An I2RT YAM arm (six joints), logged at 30 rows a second.
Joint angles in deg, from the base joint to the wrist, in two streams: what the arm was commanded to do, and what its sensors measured. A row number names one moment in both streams.
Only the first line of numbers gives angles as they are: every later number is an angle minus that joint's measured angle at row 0.
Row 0, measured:
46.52, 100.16, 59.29, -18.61, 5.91, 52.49
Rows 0 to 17, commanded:
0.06, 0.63, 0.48, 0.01, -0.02, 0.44
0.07, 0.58, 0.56, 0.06, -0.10, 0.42
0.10, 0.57, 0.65, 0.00, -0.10, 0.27
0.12, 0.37, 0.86, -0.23, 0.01, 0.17
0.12, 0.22, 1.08, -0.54, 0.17, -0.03
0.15, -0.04, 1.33, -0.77, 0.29, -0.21
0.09, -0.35, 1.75, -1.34, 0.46, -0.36
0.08, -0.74, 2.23, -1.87, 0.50, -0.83
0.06, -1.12, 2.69, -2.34, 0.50, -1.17
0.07, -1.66, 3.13, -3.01, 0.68, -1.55
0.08, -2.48, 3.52, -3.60, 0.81, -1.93
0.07, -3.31, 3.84, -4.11, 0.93, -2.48
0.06, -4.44, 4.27, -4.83, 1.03, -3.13
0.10, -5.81, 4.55, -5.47, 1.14, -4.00
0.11, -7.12, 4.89, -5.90, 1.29, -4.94
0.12, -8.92, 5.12, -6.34, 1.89, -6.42
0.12, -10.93, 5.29, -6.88, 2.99, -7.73
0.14, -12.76, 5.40, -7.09, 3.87, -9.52
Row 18, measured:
0.07, -9.57, 4.72, -4.83, 0.81, -4.57
